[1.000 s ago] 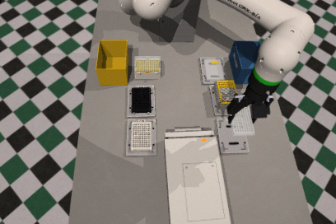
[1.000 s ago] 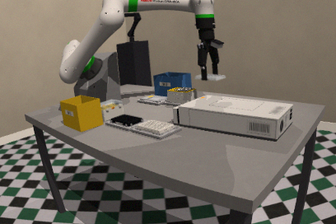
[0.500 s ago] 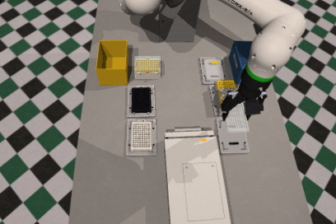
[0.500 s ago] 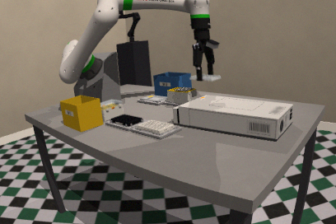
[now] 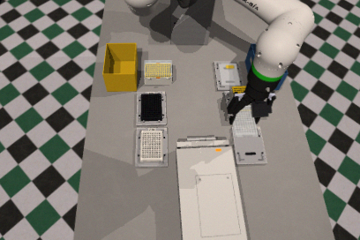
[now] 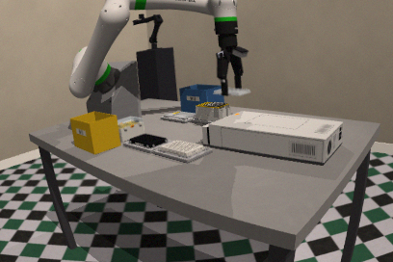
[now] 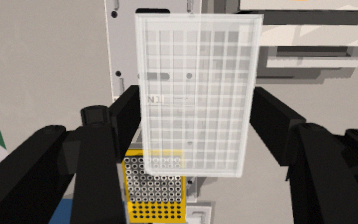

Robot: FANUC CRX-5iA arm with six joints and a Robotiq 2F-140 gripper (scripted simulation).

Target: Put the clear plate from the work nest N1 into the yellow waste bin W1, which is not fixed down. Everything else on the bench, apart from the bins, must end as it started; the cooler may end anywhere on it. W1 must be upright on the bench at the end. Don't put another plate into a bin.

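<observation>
My gripper is now 370 mm past the yellow waste bin, 430 mm to the left of it and 130 mm above it. From my hand the other things lie so: clear plate (20 mm below); yellow tip box (150 mm behind, 60 mm to the left, 110 mm below); white instrument (210 mm ahead, 160 mm to the right, 120 mm below).
</observation>
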